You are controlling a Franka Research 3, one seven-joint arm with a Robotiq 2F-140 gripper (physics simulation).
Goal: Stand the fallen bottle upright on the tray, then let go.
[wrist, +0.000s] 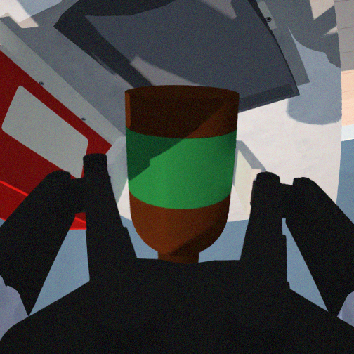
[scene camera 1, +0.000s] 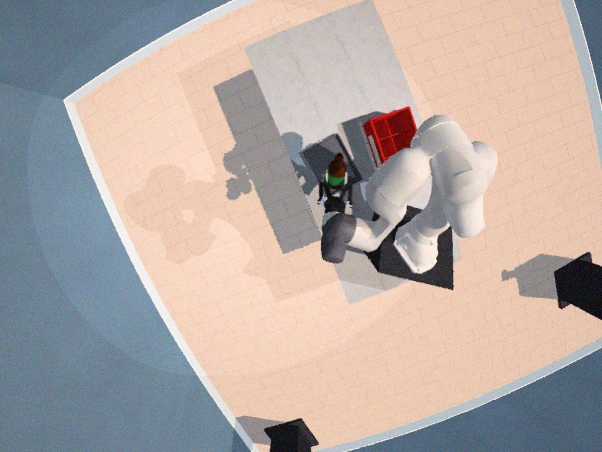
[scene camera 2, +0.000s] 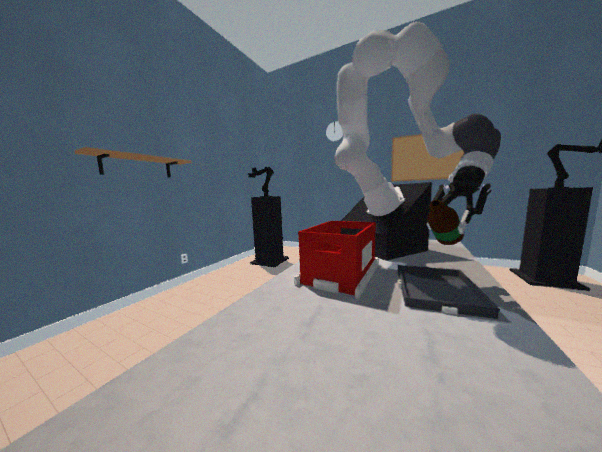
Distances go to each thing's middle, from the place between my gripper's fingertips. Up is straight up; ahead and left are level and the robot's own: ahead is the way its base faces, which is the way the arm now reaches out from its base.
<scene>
Right now the brown bottle (scene camera 2: 443, 220) is 2 cm above my hand.
</scene>
